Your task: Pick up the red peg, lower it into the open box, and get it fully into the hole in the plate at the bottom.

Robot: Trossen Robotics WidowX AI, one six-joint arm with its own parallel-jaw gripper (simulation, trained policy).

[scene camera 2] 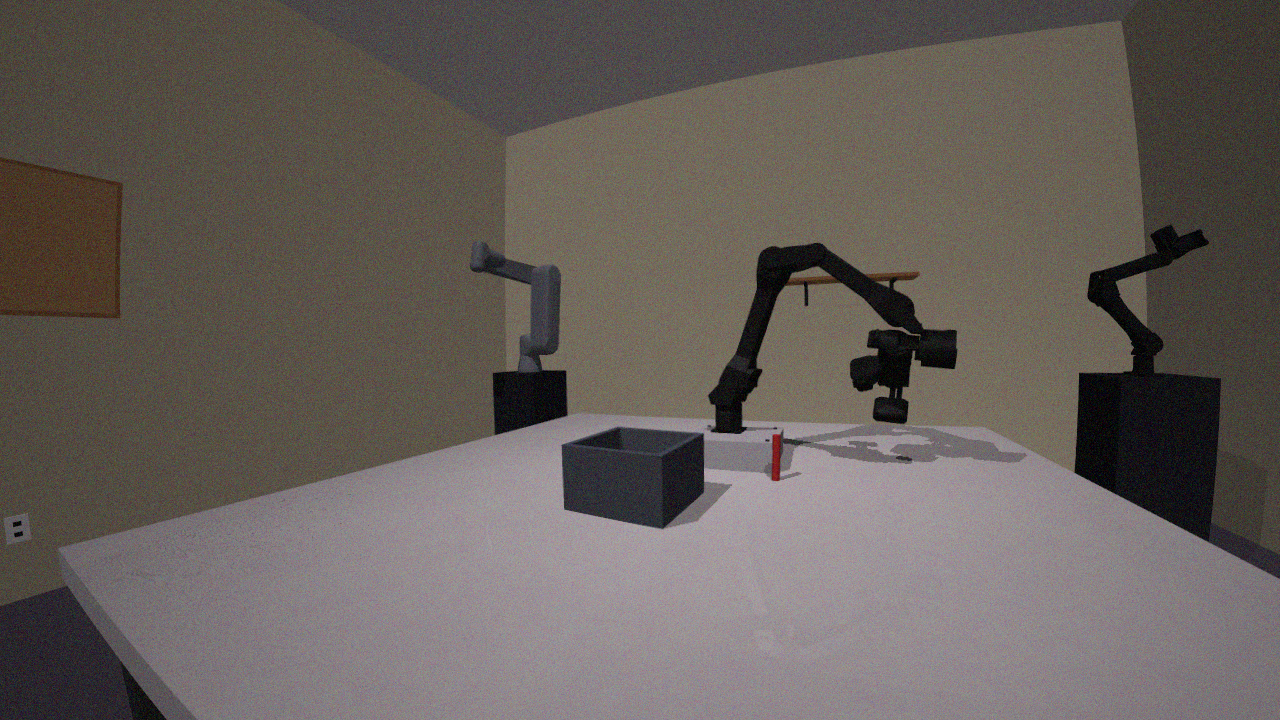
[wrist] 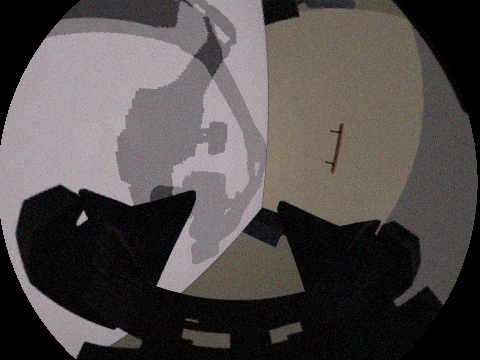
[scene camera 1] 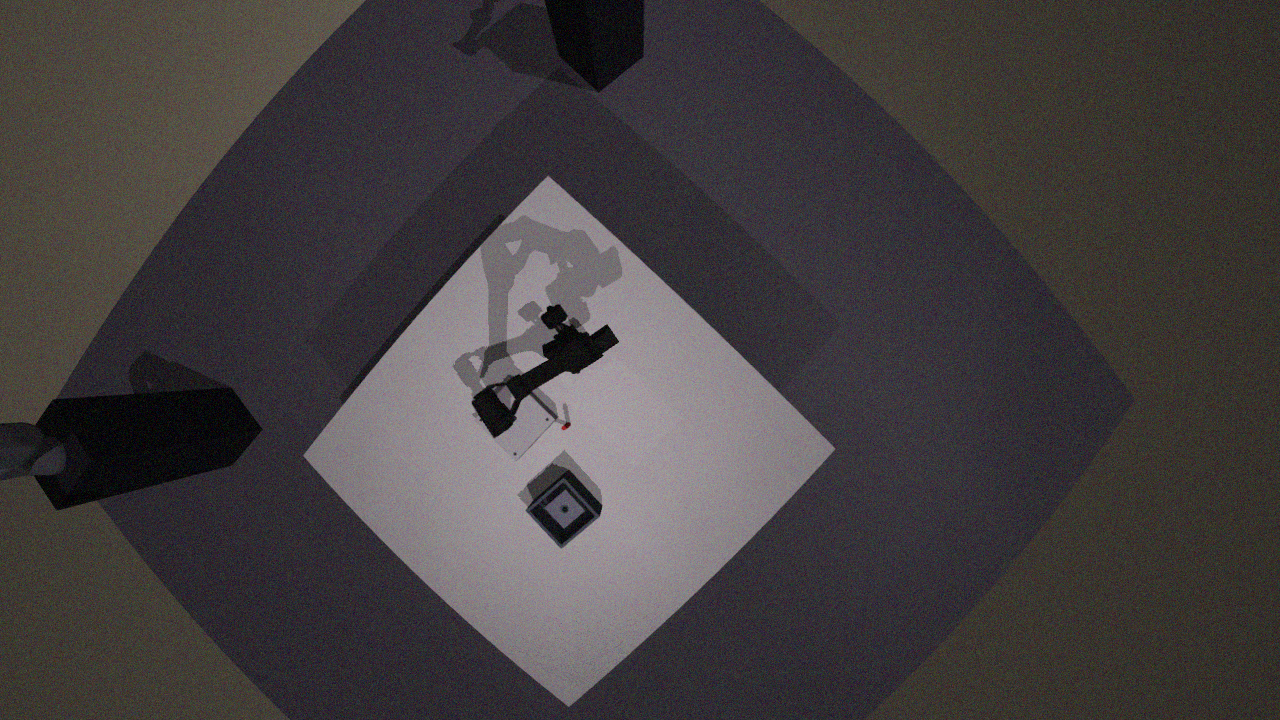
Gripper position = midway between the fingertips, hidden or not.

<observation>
In view: the gripper (scene camera 2: 893, 400), a dark grey box (scene camera 1: 536, 510) and a light plate (scene camera 1: 565, 507).
The gripper shows as well in the wrist view (wrist: 238, 201) and in scene camera 1 (scene camera 1: 555, 315). The wrist view does not show the dark grey box: it is out of frame. Scene camera 2 misses the light plate, which is hidden by the dark grey box.
</observation>
